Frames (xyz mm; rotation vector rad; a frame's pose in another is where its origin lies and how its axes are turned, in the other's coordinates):
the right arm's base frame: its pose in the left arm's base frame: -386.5 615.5 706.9 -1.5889 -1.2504 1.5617
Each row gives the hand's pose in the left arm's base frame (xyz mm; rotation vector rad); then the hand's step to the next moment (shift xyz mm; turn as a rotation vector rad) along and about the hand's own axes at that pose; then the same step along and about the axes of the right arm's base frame.
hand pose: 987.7 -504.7 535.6 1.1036 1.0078 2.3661
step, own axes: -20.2 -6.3 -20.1 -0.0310 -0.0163 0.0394
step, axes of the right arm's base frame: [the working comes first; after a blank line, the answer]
step, axes of the left arm's base frame: -2.5 -16.2 -24.2 0.0503 0.0120 -0.0105

-3.9 27.4 9.3 0.0090 0.0157 -0.0495
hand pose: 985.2 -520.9 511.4 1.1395 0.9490 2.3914
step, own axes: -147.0 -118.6 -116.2 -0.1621 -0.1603 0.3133
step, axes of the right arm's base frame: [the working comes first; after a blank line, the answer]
step, axes of the left arm's base frame: 2.7 -43.0 -217.5 0.3469 0.1628 -0.0574

53.8 211.7 38.3 0.1274 0.0633 -0.3604
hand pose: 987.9 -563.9 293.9 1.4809 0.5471 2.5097
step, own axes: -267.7 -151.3 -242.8 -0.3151 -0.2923 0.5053
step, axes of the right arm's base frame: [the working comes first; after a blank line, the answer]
step, axes of the left arm's base frame: -85.7 -4.0 -382.3 0.5845 0.2758 -0.1494

169.8 324.0 140.3 0.2384 0.1530 -0.5998
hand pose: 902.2 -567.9 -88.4 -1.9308 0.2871 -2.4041
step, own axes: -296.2 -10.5 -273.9 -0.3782 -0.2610 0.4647
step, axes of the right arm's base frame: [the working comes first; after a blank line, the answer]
step, axes of the left arm's base frame: -199.6 86.6 -339.9 0.5566 0.2592 -0.2239

247.0 225.6 225.7 0.2588 0.2199 -0.5584
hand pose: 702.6 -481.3 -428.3 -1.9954 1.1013 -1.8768
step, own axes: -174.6 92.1 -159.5 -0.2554 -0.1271 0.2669
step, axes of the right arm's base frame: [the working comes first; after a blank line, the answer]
step, axes of the left arm's base frame: -168.6 97.8 -162.5 0.3139 0.1564 -0.1721

177.7 69.6 167.3 0.1746 0.1609 -0.3103
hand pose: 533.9 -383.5 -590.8 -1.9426 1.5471 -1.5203
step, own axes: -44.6 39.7 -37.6 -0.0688 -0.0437 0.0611
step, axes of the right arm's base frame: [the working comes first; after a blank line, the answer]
step, axes of the left arm's base frame: -49.2 34.8 -36.7 0.0813 0.0503 -0.0350

52.9 8.2 45.9 0.0500 0.0293 -0.0838
